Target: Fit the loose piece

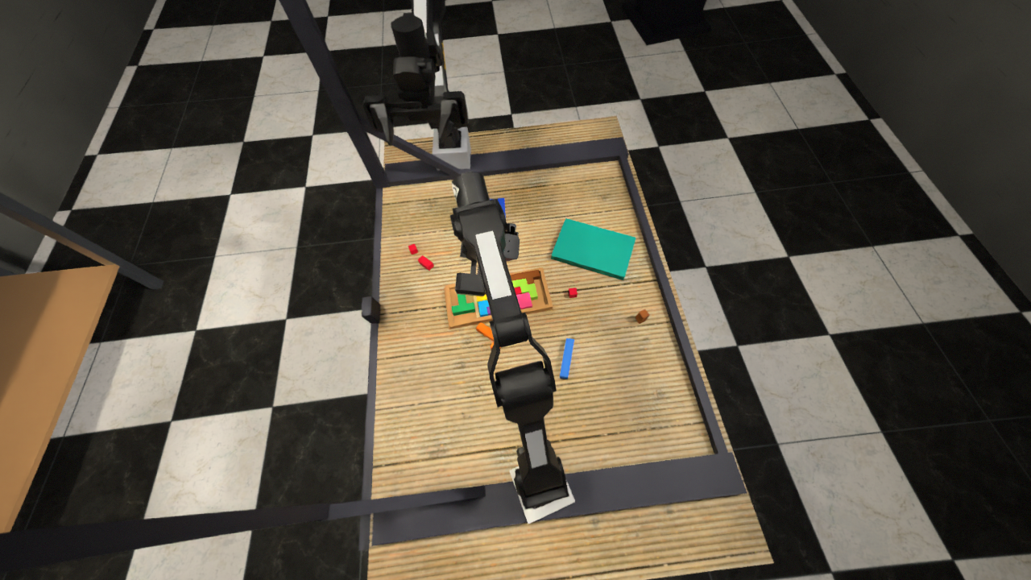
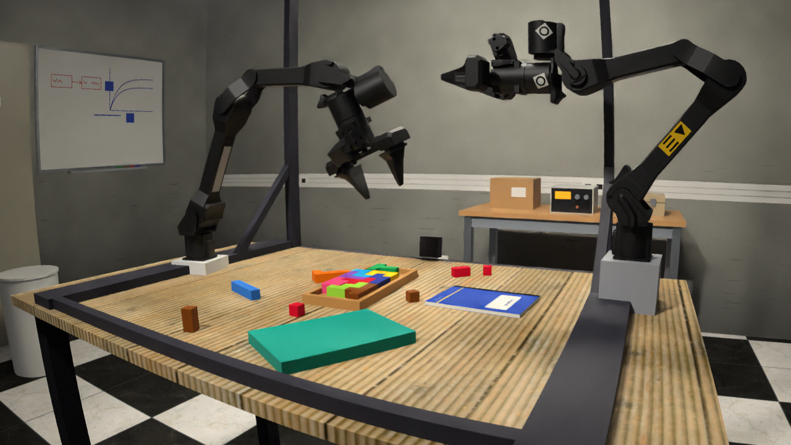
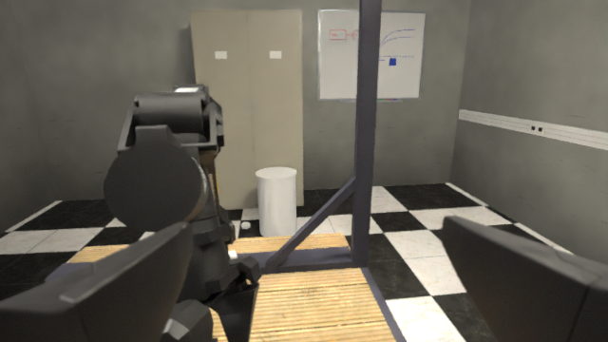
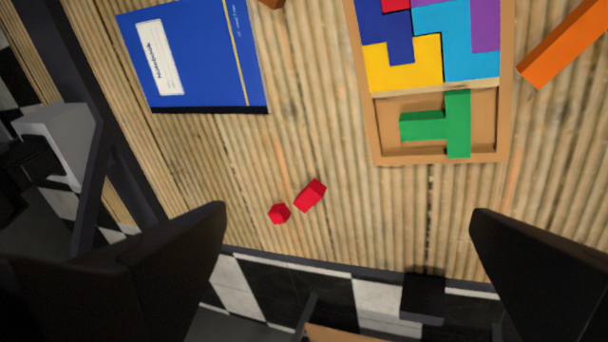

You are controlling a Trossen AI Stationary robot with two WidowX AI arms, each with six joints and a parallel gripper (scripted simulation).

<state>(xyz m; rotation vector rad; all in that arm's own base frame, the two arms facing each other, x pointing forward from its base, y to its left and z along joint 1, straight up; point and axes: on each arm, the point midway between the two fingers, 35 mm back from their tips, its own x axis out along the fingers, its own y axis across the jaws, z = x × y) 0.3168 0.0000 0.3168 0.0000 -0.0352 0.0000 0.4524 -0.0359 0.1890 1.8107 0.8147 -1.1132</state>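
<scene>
My right gripper is now 21 cm above the orange L piece, 11 cm to the left of it and 1 cm past it. From my right hand the other things lie so: teal slab 32 cm ahead, 21 cm below, 6 cm to the left; green piece 20 cm below, 5 cm behind, 1 cm to the right; pink piece 20 cm below, 9 cm ahead, 5 cm to the right.
</scene>
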